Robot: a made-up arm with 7 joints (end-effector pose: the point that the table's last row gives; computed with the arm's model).
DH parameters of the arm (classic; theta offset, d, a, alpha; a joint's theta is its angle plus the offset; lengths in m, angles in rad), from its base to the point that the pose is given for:
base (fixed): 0 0 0 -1.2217
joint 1: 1.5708 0 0 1.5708
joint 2: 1.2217 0 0 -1.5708
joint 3: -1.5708 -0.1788 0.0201 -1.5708
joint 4: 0 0 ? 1.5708
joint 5: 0 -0.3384 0 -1.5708
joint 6: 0 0 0 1.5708
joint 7: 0 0 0 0
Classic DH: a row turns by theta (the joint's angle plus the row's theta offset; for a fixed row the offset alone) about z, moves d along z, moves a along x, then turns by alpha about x.
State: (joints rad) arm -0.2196 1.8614 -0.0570 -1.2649 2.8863 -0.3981 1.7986
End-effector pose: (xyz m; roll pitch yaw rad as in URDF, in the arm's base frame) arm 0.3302 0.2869 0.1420 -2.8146 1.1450 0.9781
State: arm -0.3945 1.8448 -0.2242 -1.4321 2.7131 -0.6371 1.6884
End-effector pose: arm 0.3521 0.2299 0.1273 -2.6275 0.9248 1.2463
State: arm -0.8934 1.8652 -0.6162 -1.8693 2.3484 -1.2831 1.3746
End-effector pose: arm 0.3468 0.0686 0.1244 -2.9349 0.3588 1.3048
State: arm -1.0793 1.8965 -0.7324 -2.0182 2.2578 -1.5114 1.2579
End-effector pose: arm 0.3239 0.0205 0.1308 3.1331 0.2447 1.2991
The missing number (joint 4, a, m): -0.041
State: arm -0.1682 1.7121 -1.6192 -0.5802 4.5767 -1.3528 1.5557
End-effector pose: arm 0.0366 0.5028 -0.0990 -1.3899 1.1233 -1.7136
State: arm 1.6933 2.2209 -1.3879 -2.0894 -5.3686 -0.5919 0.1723
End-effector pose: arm -0.3053 0.1416 0.0263 -0.3766 0.8577 -0.0234
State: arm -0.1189 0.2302 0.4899 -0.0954 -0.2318 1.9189 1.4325
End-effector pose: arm 0.0714 0.1222 -0.5001 1.6532 -0.0777 1.8341
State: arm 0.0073 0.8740 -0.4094 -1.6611 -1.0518 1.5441 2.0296
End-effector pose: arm 0.3293 0.0537 -0.2338 -2.5609 -1.2411 -2.6179
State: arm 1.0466 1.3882 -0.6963 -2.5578 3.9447 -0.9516 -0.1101
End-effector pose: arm 0.0127 -0.0687 -0.2443 0.7101 -0.1253 2.3695
